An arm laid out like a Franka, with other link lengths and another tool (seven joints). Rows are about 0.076 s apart.
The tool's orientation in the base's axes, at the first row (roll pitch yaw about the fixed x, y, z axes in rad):
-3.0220, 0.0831, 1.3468
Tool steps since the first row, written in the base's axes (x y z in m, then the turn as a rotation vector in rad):
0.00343, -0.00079, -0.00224, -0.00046, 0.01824, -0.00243
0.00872, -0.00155, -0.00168, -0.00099, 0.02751, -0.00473
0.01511, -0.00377, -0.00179, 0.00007, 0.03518, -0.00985
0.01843, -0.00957, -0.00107, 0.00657, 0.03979, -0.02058
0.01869, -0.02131, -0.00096, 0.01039, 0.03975, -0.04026
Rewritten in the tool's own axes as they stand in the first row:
0.00018, 0.00376, 0.00180, 0.01782, -0.00435, 0.00148
0.00056, 0.00898, 0.00057, 0.02690, -0.00673, 0.00333
-0.00017, 0.01567, -0.00006, 0.03502, -0.00686, 0.00784
-0.00513, 0.02013, -0.00091, 0.04182, -0.00037, 0.01734
-0.01649, 0.02307, -0.00042, 0.04426, 0.00567, 0.03630

